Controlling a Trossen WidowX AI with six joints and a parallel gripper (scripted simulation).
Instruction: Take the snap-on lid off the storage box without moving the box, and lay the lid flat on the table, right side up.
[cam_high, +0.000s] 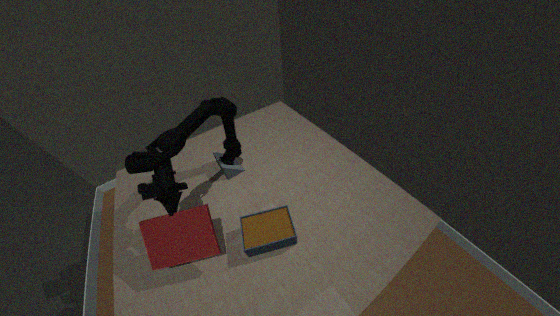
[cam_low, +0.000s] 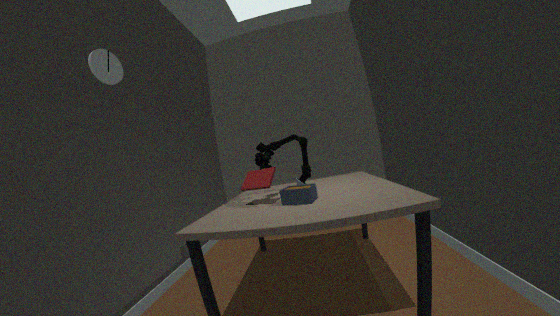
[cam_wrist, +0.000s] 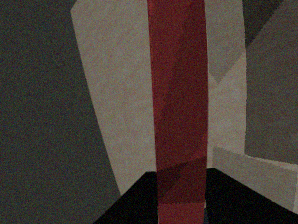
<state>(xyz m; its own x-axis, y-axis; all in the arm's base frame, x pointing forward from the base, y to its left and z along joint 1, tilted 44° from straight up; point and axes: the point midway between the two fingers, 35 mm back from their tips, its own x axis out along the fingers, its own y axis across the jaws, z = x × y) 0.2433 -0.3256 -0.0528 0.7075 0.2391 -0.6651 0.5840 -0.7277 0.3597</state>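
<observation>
My gripper tip is 6 cm short of the lid, 5 cm above it and 2 cm to the left of it. From my gripper tip the other things lie so: blue storage box (25 cm to the left, 18 cm below, 18 cm ahead).
</observation>
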